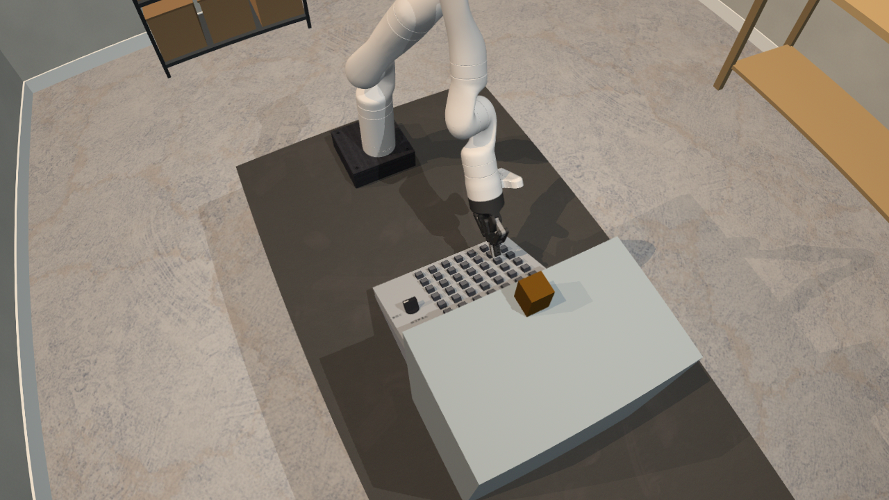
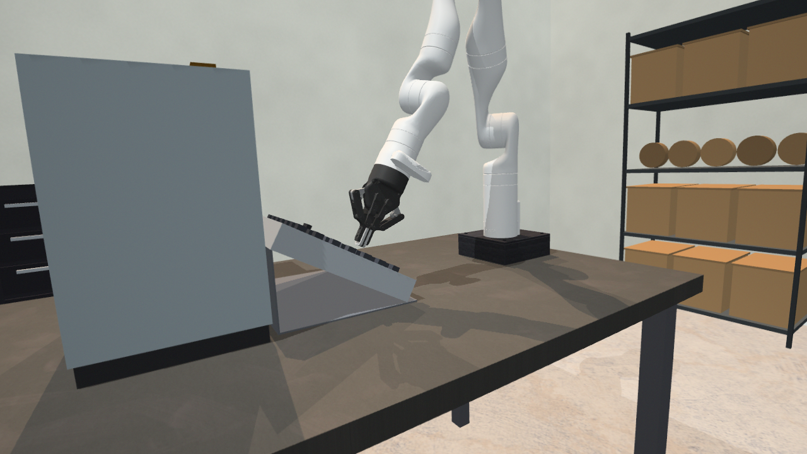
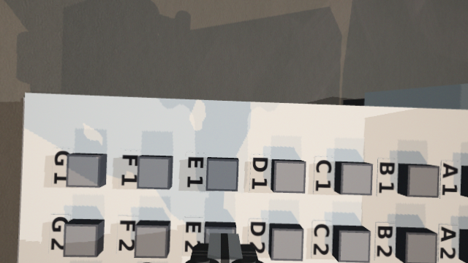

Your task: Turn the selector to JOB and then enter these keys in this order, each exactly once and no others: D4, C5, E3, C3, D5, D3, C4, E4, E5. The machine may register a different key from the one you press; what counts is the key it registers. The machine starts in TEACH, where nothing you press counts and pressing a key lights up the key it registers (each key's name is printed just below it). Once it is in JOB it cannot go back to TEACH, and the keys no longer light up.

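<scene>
My hand is 1 cm short of the key E2 and 3 cm above it. Round my hand: key E1: 1 cm ahead, 4 cm to the left, 3 cm below; then key D1: 4 cm ahead, 4 cm to the left, 1 cm below; then sloped keypad panel: 7 cm ahead, 12 cm to the right, 5 cm below.
</scene>
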